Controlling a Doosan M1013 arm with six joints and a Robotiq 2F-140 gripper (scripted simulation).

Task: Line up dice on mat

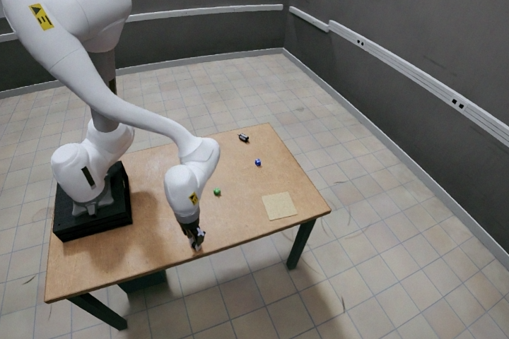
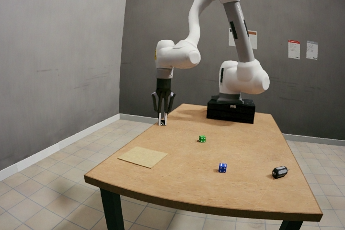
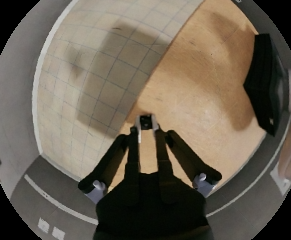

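My hand is 43 cm short of the tan mat, 4 cm to the right of it and 3 cm above it. From my hand the other things lie so: green die: 24 cm to the left, 18 cm ahead, 2 cm below; then blue die: 46 cm ahead, 34 cm to the left, 2 cm below; then black die: 2 cm below.
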